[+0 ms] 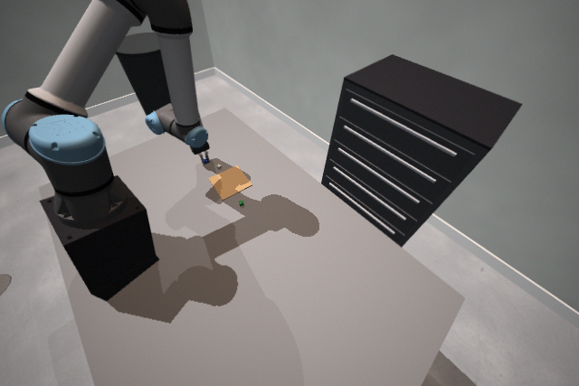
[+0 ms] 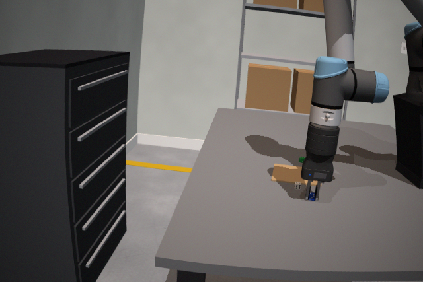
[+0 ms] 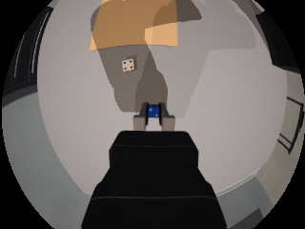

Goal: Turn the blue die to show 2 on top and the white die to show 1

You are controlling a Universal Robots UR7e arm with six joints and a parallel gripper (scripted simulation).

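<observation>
Now: hand 1 cm above the blue die. The rest, counted from my hand: orange mat 16 cm to the right, 6 cm ahead, 2 cm below; then green die 30 cm to the right, 5 cm ahead, 1 cm below; then white die 6 cm to the right, 4 cm ahead, 1 cm below.
</observation>
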